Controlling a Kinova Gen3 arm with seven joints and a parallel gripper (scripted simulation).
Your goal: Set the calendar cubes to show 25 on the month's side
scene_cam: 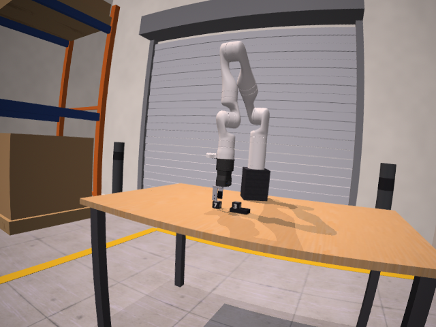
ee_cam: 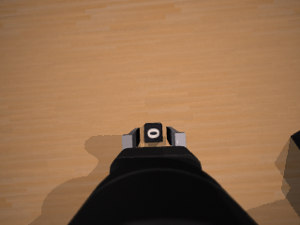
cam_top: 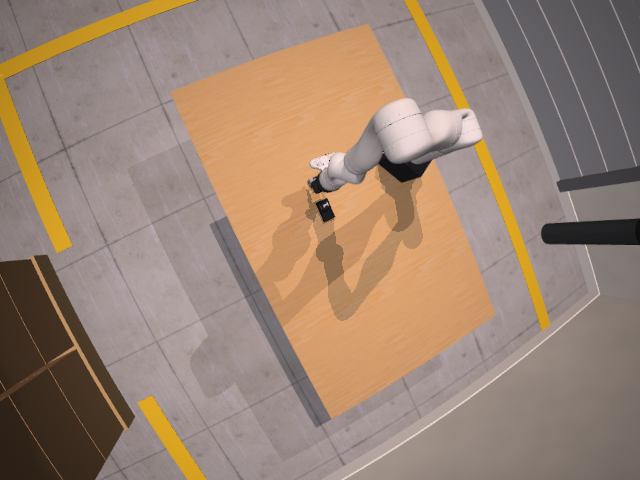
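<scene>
My gripper is now 9 cm to the right of the black cube and 3 cm above it. From my hand the other things lie so: black tray (11 cm to the left, 5 cm below).
</scene>
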